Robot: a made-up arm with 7 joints.
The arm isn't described. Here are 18 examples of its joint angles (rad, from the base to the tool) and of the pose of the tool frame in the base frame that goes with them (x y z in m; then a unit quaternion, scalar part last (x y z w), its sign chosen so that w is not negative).
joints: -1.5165 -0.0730 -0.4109 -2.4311 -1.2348 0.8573 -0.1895
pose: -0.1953 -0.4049 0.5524 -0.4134 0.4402 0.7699 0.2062
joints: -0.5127 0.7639 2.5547 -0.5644 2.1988 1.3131 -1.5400
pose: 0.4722 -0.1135 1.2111 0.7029 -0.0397 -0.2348 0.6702
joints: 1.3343 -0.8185 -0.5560 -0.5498 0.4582 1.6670 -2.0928
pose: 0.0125 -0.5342 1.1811 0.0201 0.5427 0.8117 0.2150
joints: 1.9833 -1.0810 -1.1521 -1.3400 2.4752 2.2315 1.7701
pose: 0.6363 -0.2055 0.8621 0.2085 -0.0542 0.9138 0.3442
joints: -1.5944 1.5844 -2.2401 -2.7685 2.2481 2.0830 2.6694
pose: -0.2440 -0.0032 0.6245 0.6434 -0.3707 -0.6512 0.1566
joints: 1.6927 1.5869 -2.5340 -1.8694 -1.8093 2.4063 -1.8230
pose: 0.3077 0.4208 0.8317 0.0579 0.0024 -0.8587 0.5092
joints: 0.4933 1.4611 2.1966 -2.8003 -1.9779 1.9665 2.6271
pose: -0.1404 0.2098 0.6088 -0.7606 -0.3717 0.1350 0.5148
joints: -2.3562 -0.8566 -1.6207 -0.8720 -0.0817 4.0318 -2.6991
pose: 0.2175 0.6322 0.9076 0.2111 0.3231 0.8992 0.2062
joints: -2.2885 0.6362 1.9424 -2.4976 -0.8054 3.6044 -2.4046
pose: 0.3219 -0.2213 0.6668 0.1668 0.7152 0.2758 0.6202
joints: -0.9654 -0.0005 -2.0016 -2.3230 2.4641 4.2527 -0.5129
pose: -0.4061 -0.0543 0.6286 -0.8148 -0.4927 -0.1815 0.2459
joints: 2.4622 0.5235 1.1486 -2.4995 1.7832 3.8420 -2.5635
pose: -0.4089 -0.0983 0.4465 0.4754 -0.8682 -0.1168 0.0810
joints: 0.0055 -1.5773 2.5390 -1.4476 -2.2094 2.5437 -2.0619
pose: -0.5537 0.2696 -0.0694 -0.6701 -0.4951 -0.0787 0.5473
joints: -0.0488 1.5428 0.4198 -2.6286 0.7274 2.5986 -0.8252
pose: 0.1100 0.1369 0.0013 -0.6903 -0.0705 0.6298 0.3492
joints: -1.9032 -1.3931 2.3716 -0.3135 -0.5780 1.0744 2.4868
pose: 0.4219 0.8338 0.4586 0.4709 -0.6078 0.6318 0.0983
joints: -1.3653 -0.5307 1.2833 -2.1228 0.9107 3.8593 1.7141
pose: 0.4386 0.1112 0.7738 -0.1380 0.5621 -0.5940 0.5587
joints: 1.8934 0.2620 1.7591 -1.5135 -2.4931 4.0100 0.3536
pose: -0.4388 -0.1177 0.9317 0.8337 -0.0726 -0.1503 0.5264
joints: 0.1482 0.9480 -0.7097 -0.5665 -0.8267 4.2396 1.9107
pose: 0.7632 0.0040 0.7500 -0.5901 -0.1930 -0.6514 0.4362
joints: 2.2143 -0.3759 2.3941 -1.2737 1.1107 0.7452 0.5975
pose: 0.1114 -0.6838 0.8527 -0.5194 0.6762 0.1230 0.5078
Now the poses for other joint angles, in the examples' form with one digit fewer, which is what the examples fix.
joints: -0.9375 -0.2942 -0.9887 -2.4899 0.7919 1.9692 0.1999
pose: -0.203 -0.398 0.577 -0.263 0.842 -0.202 0.425
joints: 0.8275 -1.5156 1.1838 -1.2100 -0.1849 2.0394 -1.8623
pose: -0.820 -0.209 0.624 -0.398 0.382 0.571 0.607
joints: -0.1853 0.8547 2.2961 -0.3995 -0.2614 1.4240 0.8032
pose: 0.630 0.032 1.105 -0.697 -0.217 0.121 0.673
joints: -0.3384 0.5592 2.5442 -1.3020 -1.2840 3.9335 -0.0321
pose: 0.086 0.191 1.146 0.251 -0.193 -0.737 0.597
